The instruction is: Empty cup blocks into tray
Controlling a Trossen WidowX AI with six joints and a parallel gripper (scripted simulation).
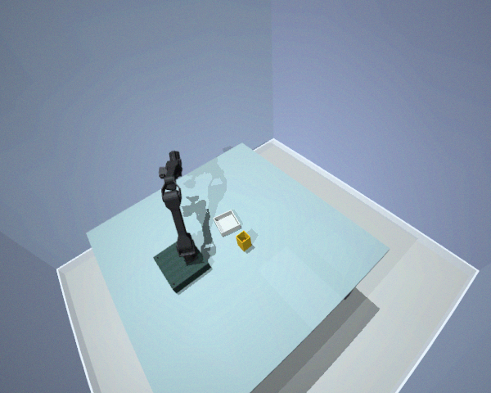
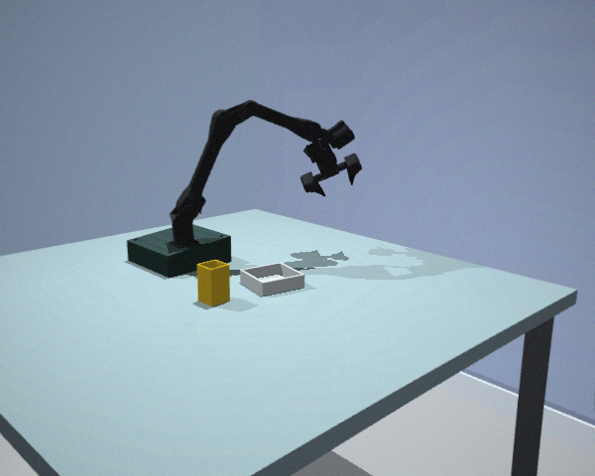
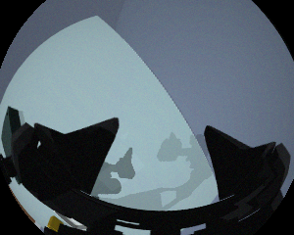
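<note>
The yellow square cup is 55 cm to the right of my gripper tip, 20 cm ahead of it and 17 cm below it.
</note>
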